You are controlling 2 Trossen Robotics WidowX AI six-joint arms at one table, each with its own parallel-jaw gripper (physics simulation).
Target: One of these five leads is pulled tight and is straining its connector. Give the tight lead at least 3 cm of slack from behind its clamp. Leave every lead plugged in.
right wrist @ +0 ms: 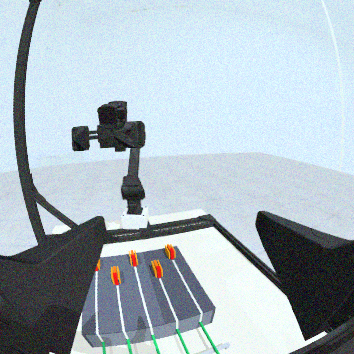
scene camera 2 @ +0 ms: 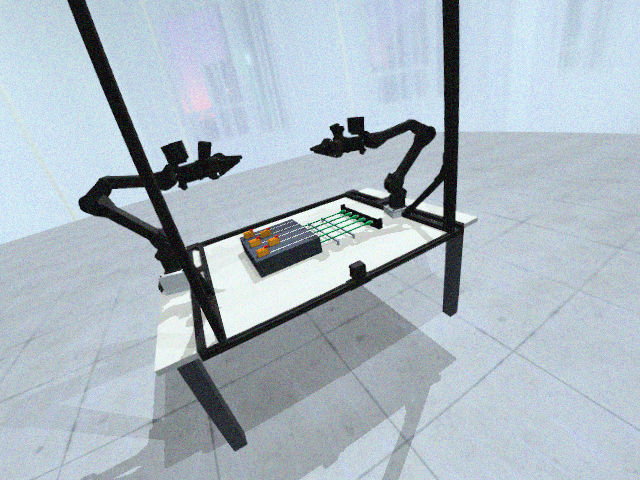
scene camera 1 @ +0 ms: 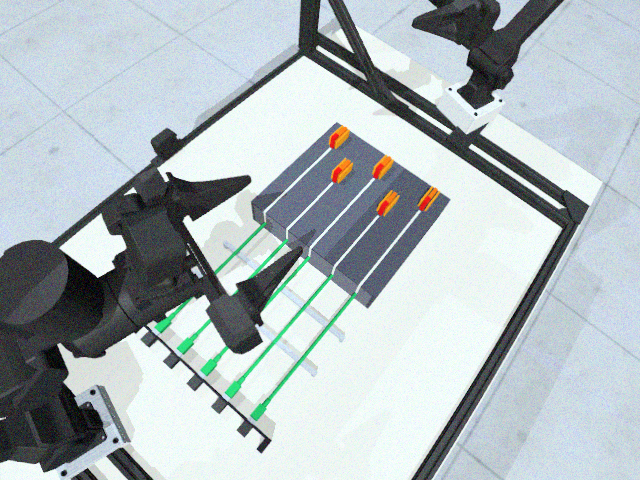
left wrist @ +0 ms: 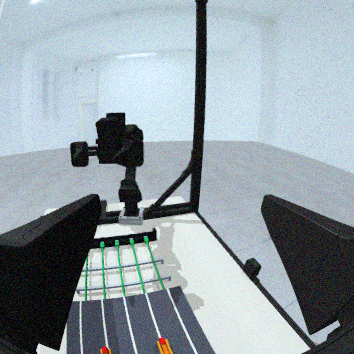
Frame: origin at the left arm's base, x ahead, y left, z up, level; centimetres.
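Where they show: left gripper, fingertip midpoint: (right wrist: pixel 92 135) (scene camera 2: pixel 241 158) (scene camera 1: pixel 388 1) (left wrist: pixel 184 203); right gripper, fingertip midpoint: (right wrist: pixel 182 222) (scene camera 2: pixel 311 150) (scene camera 1: pixel 275 212) (left wrist: pixel 92 160); left arm's base at its link origin: (right wrist: pixel 134 210) (scene camera 2: pixel 175 268) (scene camera 1: pixel 475 95); right arm's base at its link origin: (scene camera 2: pixel 397 206) (scene camera 1: pixel 78 431) (left wrist: pixel 131 212).
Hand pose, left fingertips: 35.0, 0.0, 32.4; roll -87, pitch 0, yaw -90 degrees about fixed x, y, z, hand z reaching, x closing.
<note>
Each offset is from my left fingertips to the top centre of the thing, as dx, dy, dz. "spot": to the spot under its first point. Level surfaces: height alone.
Five leads run side by side. Each has a white stretch on the dark block (scene camera 1: pixel 299 197) (scene camera 2: pixel 294 258) (left wrist: pixel 117 320) (right wrist: pixel 107 310) and a green stretch to a green connector, such as the lowest connector @(spot: +37.2, +27.8, -37.1) (scene camera 1: pixel 257 411), at the black rail (scene camera 1: pixel 264 443) (scene camera 2: pixel 379 223). Orange-red clamps stand staggered on the block, such as the top clamp @(-1.5, -5.5, -31.1) (scene camera 1: pixel 339 137) and the rightmost clamp @(-6.0, +15.1, -30.5) (scene camera 1: pixel 428 199). All leads look straight; I cannot tell which is tight. My right gripper (scene camera 1: pixel 275 214) (right wrist: pixel 182 222) is open and empty, above the leads, hiding parts of them in scene camera 1. My left gripper (left wrist: pixel 184 203) is open and empty, high above the block's clamp end.
Two pale bars, one @(spot: +21.0, +19.3, -38.0) (scene camera 1: pixel 314 310) nearer the block, cross under the green stretches. A black frame (scene camera 1: pixel 496 173) edges the white table @(dz -40.1) (scene camera 1: pixel 491 268). A small black box @(spot: +26.4, -26.6, -36.0) (scene camera 2: pixel 357 270) (left wrist: pixel 252 268) sits on the frame's long side. Black posts (scene camera 2: pixel 450 103) rise at the corners.
</note>
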